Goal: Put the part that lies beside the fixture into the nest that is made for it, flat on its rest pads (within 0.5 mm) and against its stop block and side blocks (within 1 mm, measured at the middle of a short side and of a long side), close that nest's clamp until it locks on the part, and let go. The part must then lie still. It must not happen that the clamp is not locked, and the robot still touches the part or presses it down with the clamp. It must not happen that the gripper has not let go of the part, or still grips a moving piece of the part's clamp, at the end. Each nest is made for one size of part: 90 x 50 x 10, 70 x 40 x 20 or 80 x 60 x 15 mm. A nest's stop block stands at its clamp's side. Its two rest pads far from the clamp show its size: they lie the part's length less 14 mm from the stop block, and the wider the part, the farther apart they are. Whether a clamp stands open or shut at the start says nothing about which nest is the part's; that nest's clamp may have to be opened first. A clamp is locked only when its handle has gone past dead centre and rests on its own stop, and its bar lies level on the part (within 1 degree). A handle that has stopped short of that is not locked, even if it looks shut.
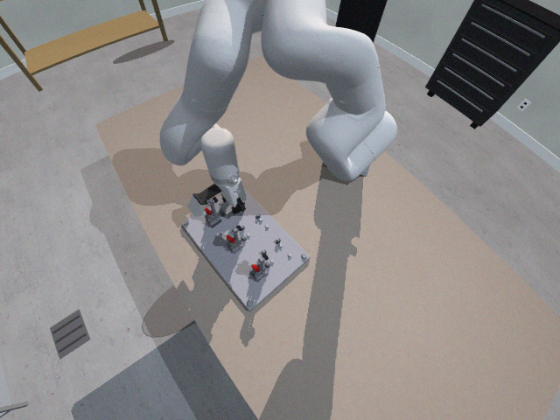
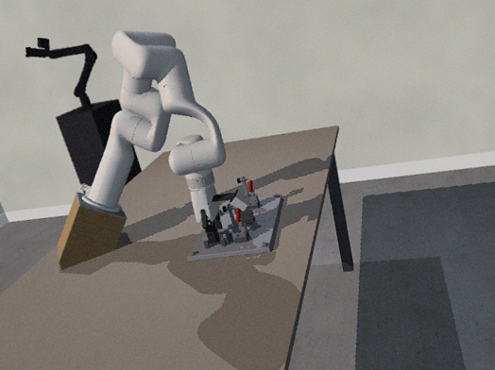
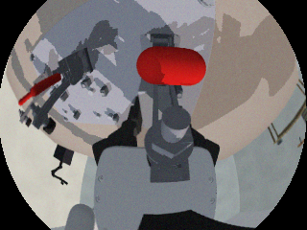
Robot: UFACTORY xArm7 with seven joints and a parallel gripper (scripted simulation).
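The grey block part lies 1 cm below my hand. Also, from my hand: grey fixture plate: 11 cm to the left, 4 cm below, 2 cm ahead.
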